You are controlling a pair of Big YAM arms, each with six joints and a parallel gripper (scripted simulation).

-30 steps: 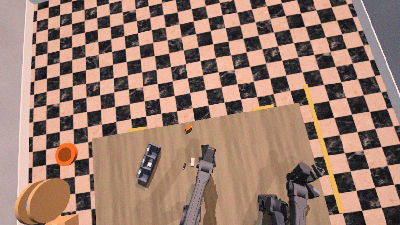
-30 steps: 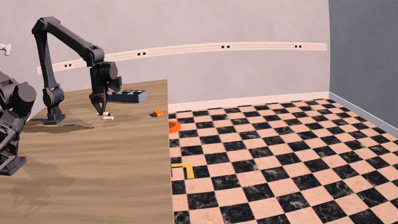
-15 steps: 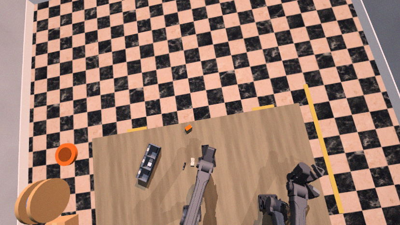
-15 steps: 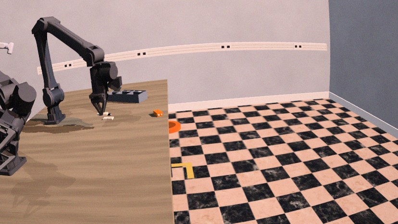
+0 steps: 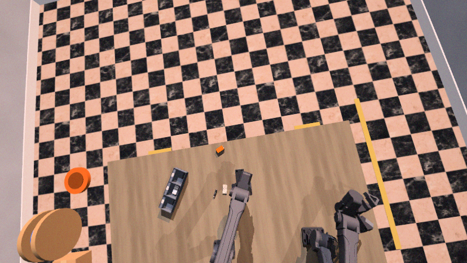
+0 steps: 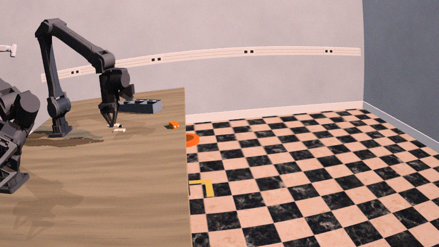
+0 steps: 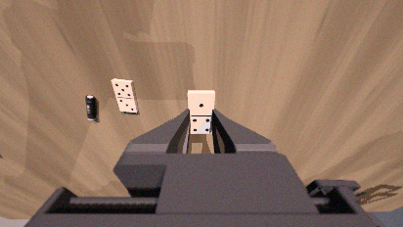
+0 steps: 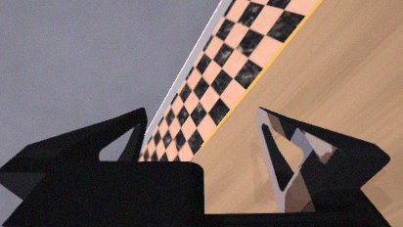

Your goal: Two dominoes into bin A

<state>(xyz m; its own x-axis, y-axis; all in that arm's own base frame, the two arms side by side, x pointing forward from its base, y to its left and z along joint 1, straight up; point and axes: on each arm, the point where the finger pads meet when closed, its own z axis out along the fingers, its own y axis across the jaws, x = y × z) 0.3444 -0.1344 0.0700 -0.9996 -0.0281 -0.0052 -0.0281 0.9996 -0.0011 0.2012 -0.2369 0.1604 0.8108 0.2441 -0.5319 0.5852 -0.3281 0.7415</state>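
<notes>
Right now the bin row is 40 mm ahead of my left hand, 420 mm to the left of it and 50 mm below it.
</notes>
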